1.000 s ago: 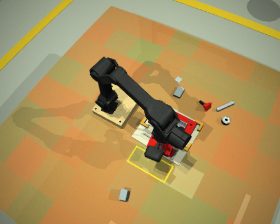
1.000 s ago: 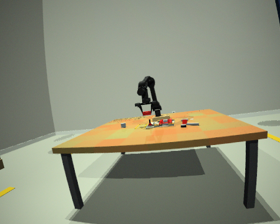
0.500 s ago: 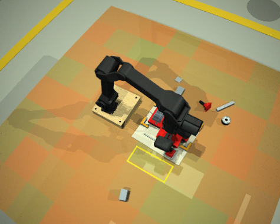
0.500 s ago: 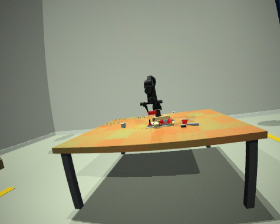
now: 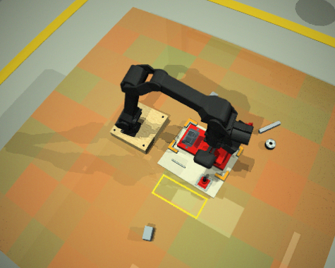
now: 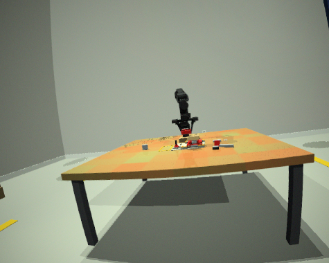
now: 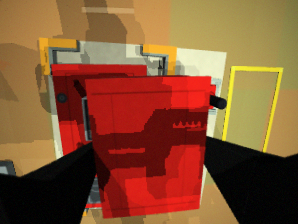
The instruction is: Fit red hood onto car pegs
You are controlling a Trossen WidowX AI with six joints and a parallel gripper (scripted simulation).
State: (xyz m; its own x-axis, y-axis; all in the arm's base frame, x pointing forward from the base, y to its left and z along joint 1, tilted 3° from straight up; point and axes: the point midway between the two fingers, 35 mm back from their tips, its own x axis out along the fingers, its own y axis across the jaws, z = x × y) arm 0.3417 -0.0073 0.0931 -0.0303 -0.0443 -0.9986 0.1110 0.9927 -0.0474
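Right now the grey engine block is 80 mm below my gripper tip and 50 mm to the left of it. The rest, counted from my gripper tip: silver wheel 200 mm ahead, 160 mm to the left, 100 mm below; then red hood 10 mm above.
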